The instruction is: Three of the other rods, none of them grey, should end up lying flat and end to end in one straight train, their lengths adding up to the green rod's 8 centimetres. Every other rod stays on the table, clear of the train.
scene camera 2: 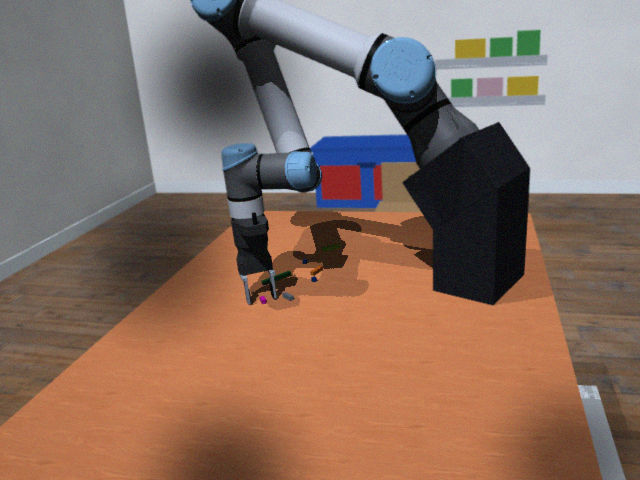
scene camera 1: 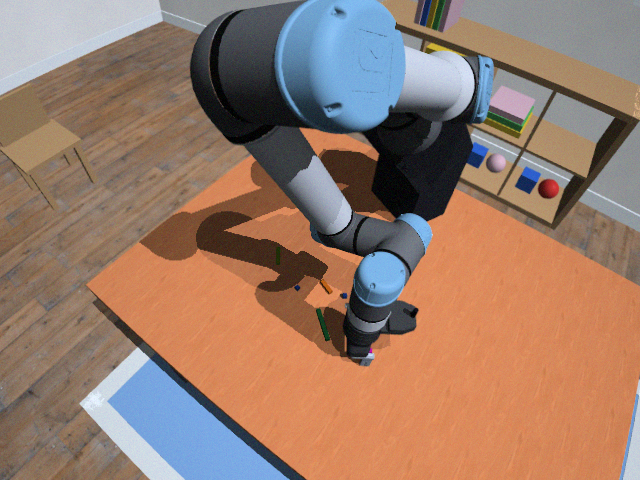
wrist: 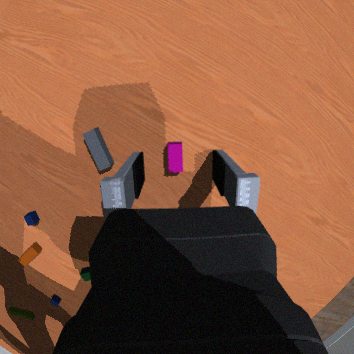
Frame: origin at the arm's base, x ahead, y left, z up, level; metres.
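Where they show: gripper, fingertip midpoint: [scene camera 2: 261, 299] [scene camera 1: 364, 351] [wrist: 177, 164]; arm's base, origin of the base link: [scene camera 2: 450, 151] [scene camera 1: 410, 126].
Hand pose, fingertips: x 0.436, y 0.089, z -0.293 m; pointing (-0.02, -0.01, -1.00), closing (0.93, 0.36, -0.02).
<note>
Each offset is from my fingertips to the top centre of the thing. Level surfaces: height alone.
My gripper [scene camera 2: 262, 300] [wrist: 177, 164] is open and empty, pointing down, with fingertips low on either side of the magenta rod @(0.004 m back, 0.006 m left, 0.007 m up) [scene camera 1: 370, 350] [scene camera 2: 263, 299] [wrist: 175, 157]. The grey rod @(0.060 m back, 0.008 m right, 0.007 m up) [scene camera 2: 288, 296] [wrist: 98, 150] lies just outside one finger; the arm hides it in scene camera 1. The long dark green rod @(0.021 m back, 0.112 m right, 0.007 m up) [scene camera 1: 323, 324] [scene camera 2: 276, 277] [wrist: 86, 273] lies apart, mostly hidden in the wrist view. An orange rod @(0.117 m back, 0.146 m right, 0.007 m up) [scene camera 1: 326, 286] [scene camera 2: 316, 270] [wrist: 30, 254] lies between two short blue rods, one nearer @(0.113 m back, 0.095 m right, 0.007 m up) [scene camera 1: 344, 295] [scene camera 2: 313, 279] [wrist: 31, 218] and one farther @(0.083 m back, 0.208 m right, 0.007 m up) [scene camera 1: 297, 287] [scene camera 2: 305, 261] [wrist: 56, 300].
A shaded olive-green rod @(0.147 m back, 0.296 m right, 0.007 m up) [scene camera 1: 278, 255] [scene camera 2: 331, 248] [wrist: 21, 312] lies farthest from the gripper. The rods lie separately on the orange table @(0.004 m down) [scene camera 1: 491, 361] [scene camera 2: 361, 387]. The arm's black base [scene camera 2: 475, 232] stands at the table's side. A shelf unit stands beyond the table.
</note>
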